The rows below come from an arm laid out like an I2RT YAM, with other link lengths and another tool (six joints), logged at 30 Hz.
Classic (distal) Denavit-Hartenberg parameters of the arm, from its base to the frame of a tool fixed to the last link. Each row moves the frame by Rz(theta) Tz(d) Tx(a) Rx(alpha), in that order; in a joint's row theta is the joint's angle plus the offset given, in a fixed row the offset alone. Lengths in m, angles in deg.
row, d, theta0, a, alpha
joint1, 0.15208, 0, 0.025, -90
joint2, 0, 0, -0.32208, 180
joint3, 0, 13.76, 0.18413, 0
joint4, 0.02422, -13.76, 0.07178, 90
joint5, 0.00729, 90, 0, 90
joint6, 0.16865, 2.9, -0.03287, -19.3
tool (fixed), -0.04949, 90, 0, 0
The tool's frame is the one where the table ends.
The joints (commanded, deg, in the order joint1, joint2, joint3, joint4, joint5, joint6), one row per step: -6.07 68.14 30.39 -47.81 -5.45 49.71; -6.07 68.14 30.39 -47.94 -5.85 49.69; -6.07 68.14 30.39 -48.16 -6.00 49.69; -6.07 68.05 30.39 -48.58 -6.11 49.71; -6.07 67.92 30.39 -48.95 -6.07 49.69; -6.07 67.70 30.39 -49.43 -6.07 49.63; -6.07 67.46 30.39 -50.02 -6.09 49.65; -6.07 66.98 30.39 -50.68 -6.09 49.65; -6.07 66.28 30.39 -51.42 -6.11 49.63; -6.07 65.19 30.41 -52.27 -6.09 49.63; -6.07 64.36 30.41 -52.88 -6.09 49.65
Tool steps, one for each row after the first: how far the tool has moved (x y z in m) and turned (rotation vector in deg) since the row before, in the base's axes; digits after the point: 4 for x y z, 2 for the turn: -0.0004 0.0009 0.0000 0.41 0.09 0.05; -0.0007 0.0004 -0.0001 0.17 0.20 0.01; -0.0014 0.0004 -0.0001 0.15 0.32 -0.01; -0.0013 0.0001 -0.0001 -0.02 0.24 0.02; -0.0017 0.0002 0.0000 0.02 0.25 0.06; -0.0021 0.0003 0.0000 0.06 0.35 -0.02; -0.0025 0.0003 0.0003 0.02 0.18 0.00; -0.0029 0.0004 0.0005 0.02 0.04 0.02; -0.0034 0.0003 0.0010 -0.05 -0.26 0.00; -0.0025 0.0003 0.0007 -0.02 -0.22 -0.02
